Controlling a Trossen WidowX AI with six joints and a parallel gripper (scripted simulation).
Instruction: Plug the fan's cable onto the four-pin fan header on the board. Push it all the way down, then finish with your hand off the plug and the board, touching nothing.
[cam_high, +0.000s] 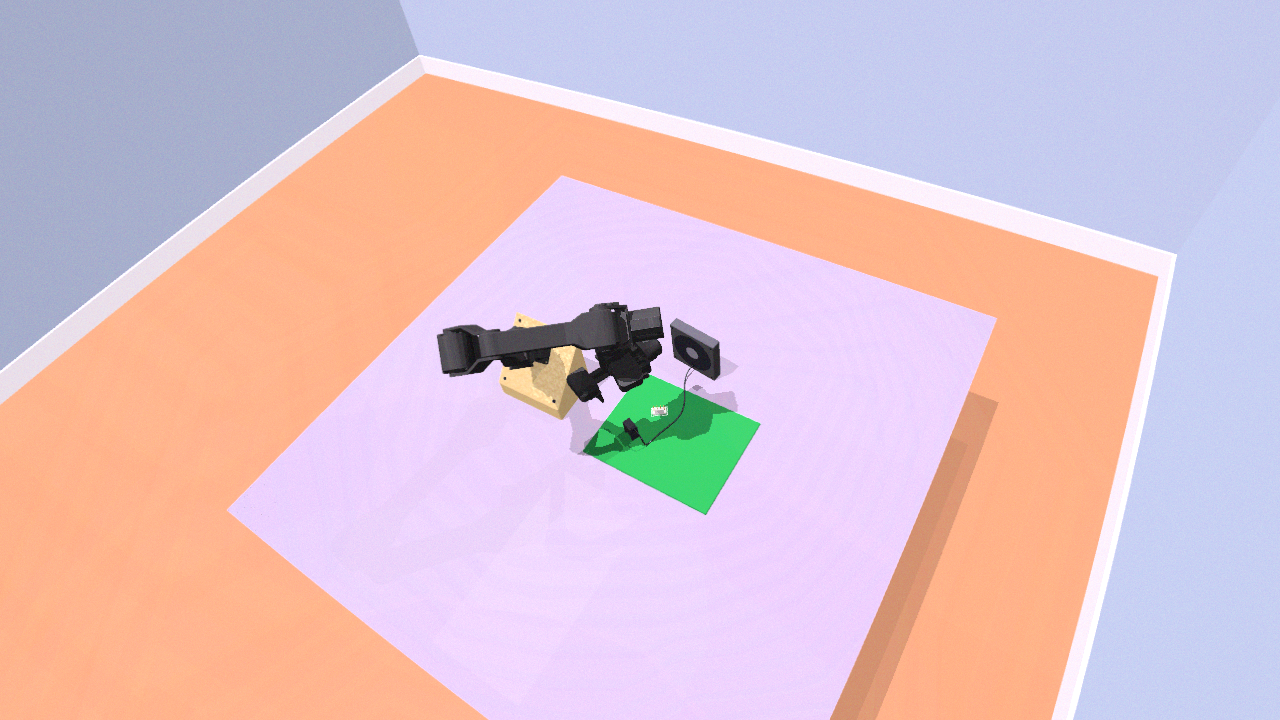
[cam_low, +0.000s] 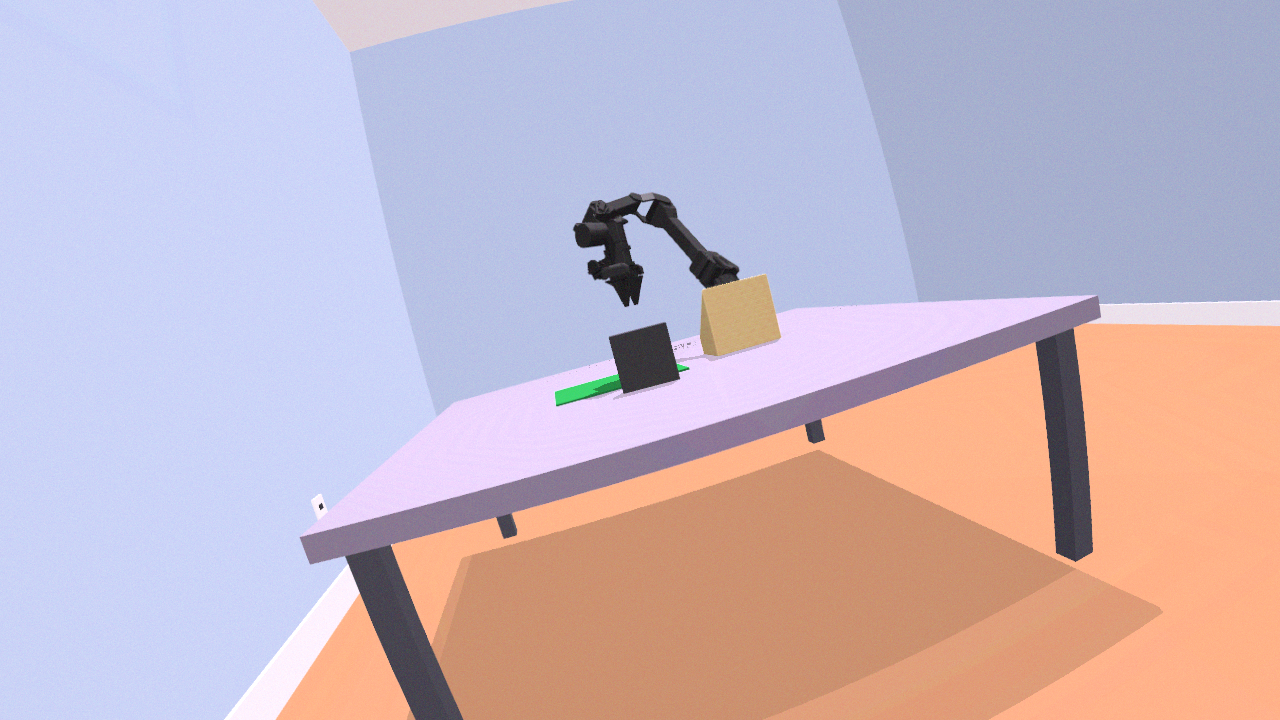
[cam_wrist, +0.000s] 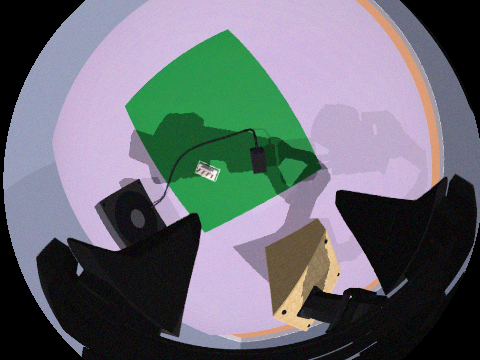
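My gripper tip is now 140 mm above the black fan plug. The rest, counted from my gripper tip: green board (180 mm below, 90 mm ahead, 20 mm to the left); then black square fan (210 mm to the left, 110 mm below, 60 mm ahead).
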